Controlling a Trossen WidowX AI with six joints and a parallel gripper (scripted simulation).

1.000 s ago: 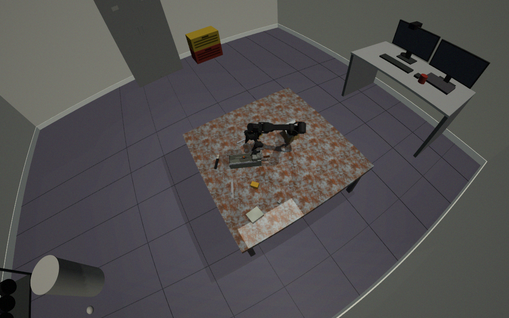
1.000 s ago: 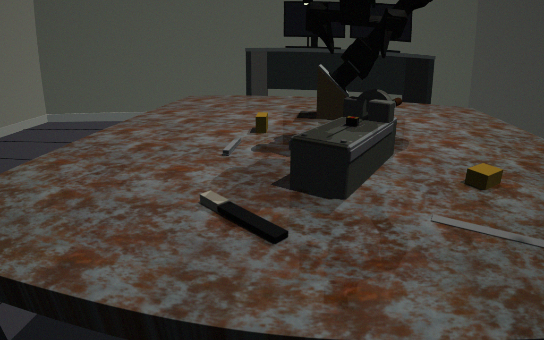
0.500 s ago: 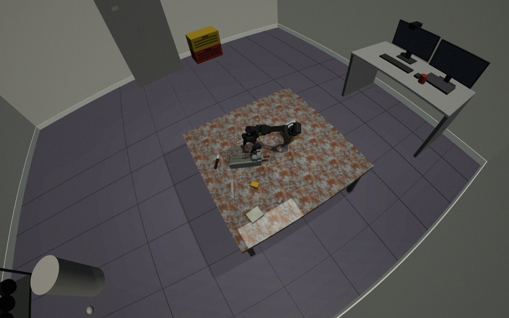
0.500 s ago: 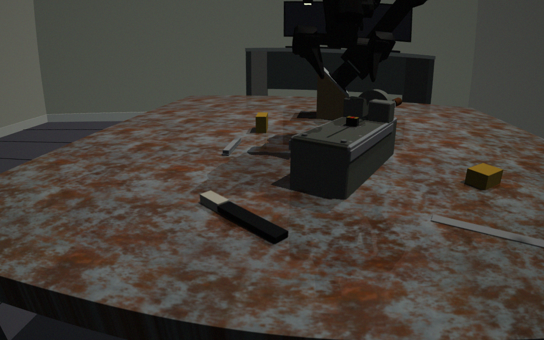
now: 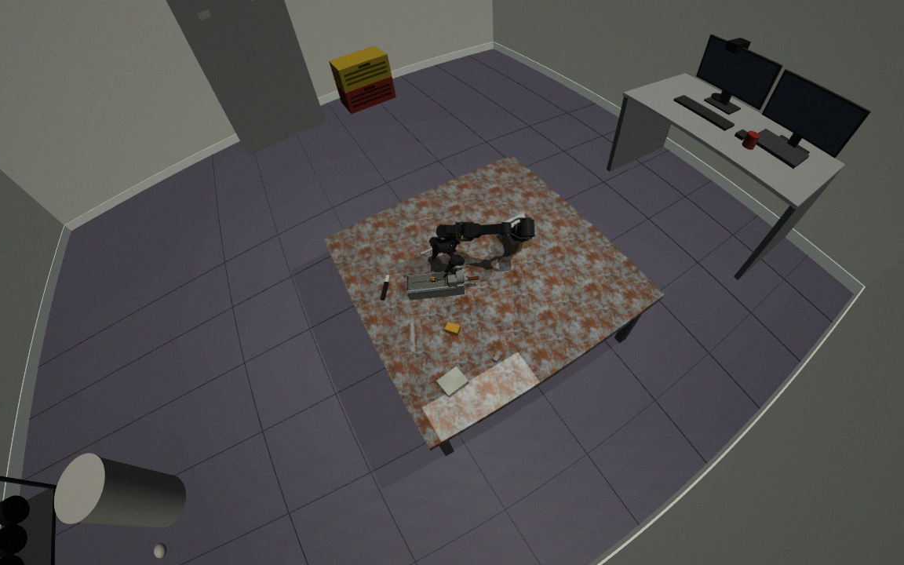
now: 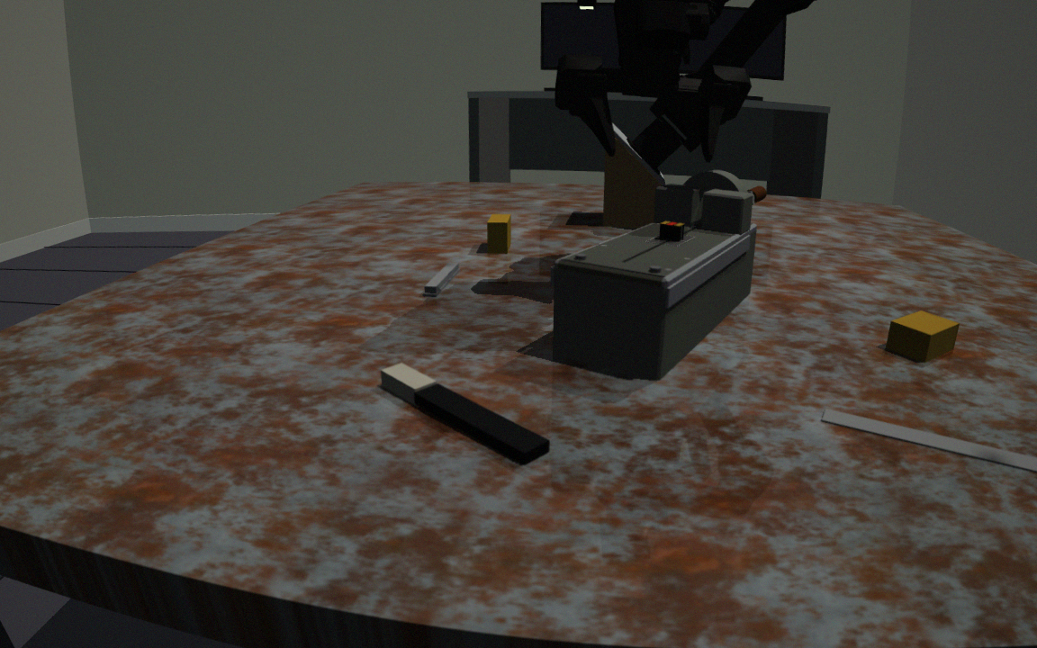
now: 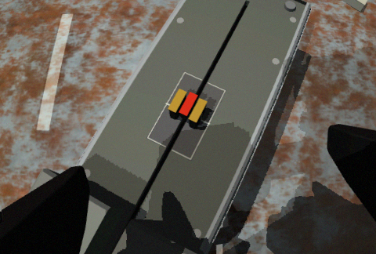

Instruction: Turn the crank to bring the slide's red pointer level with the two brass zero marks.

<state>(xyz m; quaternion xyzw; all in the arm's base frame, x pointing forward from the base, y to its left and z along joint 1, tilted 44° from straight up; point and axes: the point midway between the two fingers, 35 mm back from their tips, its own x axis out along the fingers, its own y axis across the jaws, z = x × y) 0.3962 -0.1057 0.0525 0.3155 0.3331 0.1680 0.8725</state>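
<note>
My gripper tip is now 12 cm to the right of the brown crank handle, 10 cm past it and 4 cm above it. Also, from my gripper tip: red pointer: 6 cm below, 4 cm ahead; small grey bar: 22 cm to the right, 14 cm below, 7 cm behind; grey strip: 26 cm ahead, 15 cm to the left, 14 cm below.
</note>
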